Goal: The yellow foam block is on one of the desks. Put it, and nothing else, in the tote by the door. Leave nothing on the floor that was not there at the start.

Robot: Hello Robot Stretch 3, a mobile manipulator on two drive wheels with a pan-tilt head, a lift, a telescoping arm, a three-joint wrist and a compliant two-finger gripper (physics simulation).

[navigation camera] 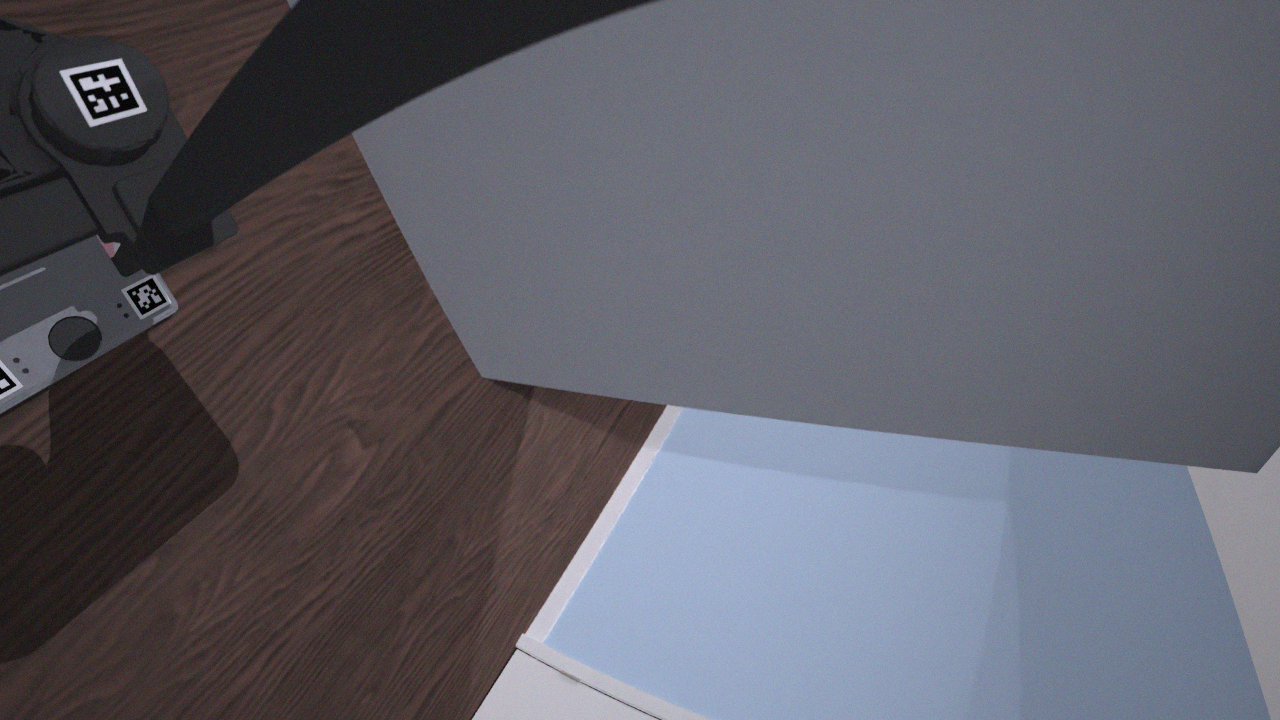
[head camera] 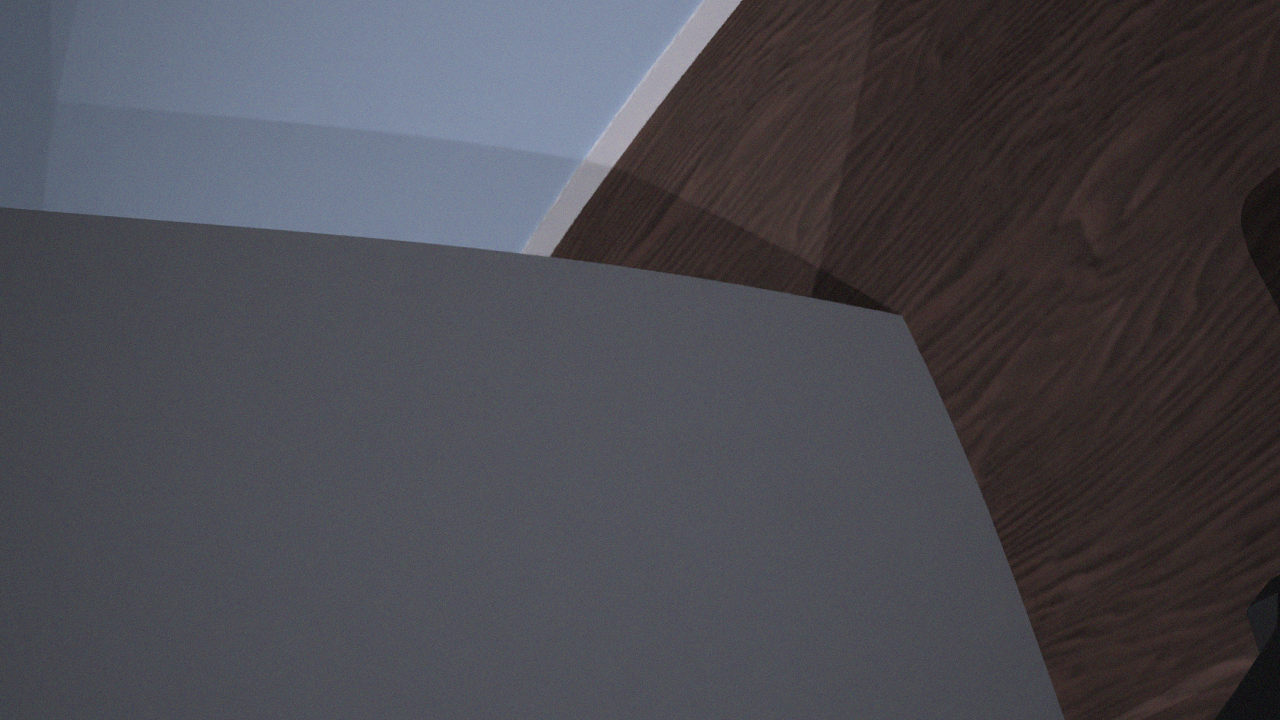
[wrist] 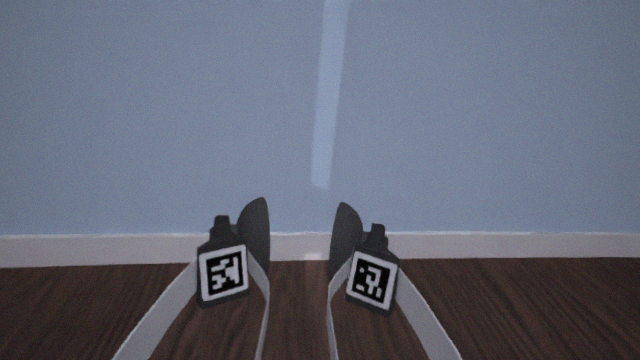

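Pixels of known places: gripper, fingertip midpoint: [wrist: 300,226]; robot's base at its link origin: [navigation camera: 75,333].
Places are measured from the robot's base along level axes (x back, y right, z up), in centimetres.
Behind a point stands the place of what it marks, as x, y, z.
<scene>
My gripper [wrist: 300,226] @(2.1, 40.3, 53.5) is open in the wrist view, with a gap between its two dark fingertips. Through the gap I see the blue wall, its white skirting and the dark wood floor. Neither the yellow foam block, a desk top nor the tote by the door shows in these views. In the navigation camera view part of my wrist and arm shows at the left edge, above the floor; the fingers are not visible there.
A large grey panel [head camera: 501,483] @(-36.3, -80.1, 88.1) [navigation camera: 805,223] @(-23.1, -78.8, 106.1) stands close, covering much of the head and navigation views. Behind it are the blue wall [head camera: 358,80] @(-160.8, -134.0, 83.0) [navigation camera: 805,573] @(-163.7, -104.2, 94.6) [wrist: 150,110] @(-30.5, 95.0, 41.2) and brown wood floor [head camera: 1074,268] @(-53.9, -43.1, 0.0) [navigation camera: 375,537] @(-83.6, -24.9, 0.0) [wrist: 100,300] @(-41.6, 80.8, 0.0). Part of a white door frame [navigation camera: 572,667] @(-167.1, -39.2, 27.6) shows at the bottom.
</scene>
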